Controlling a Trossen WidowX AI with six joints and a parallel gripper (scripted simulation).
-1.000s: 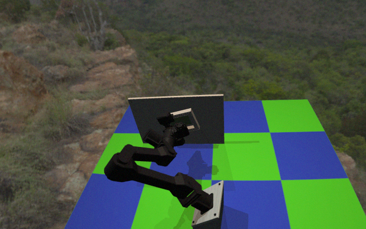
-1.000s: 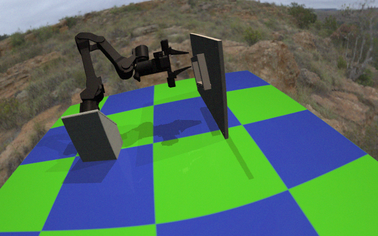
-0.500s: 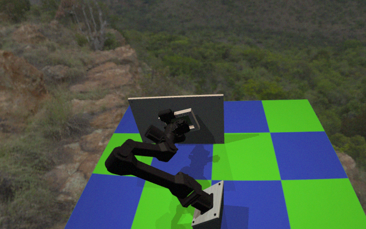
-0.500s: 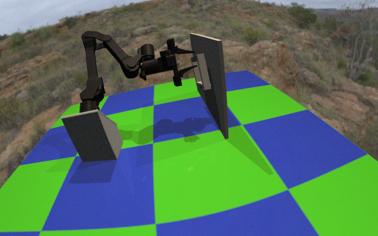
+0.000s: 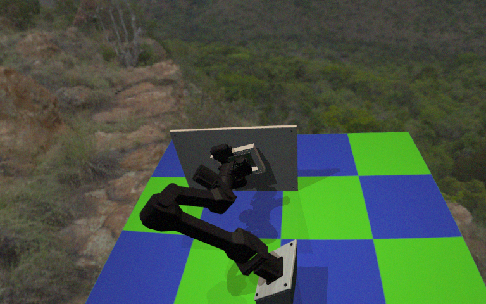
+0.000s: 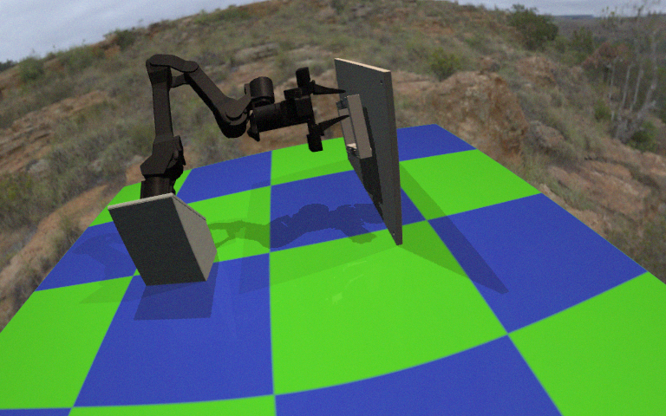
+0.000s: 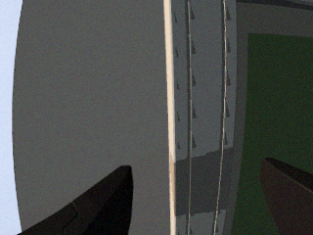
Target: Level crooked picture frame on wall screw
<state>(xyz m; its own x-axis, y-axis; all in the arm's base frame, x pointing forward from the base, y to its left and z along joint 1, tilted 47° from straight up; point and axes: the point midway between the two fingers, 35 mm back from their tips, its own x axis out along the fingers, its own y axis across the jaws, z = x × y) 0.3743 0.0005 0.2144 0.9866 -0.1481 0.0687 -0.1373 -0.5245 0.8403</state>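
The picture frame is 10 mm ahead of my gripper tip, 10 mm to the right of it and 50 mm below it. Also, from my gripper tip: wall panel: 20 mm ahead, 70 mm below.
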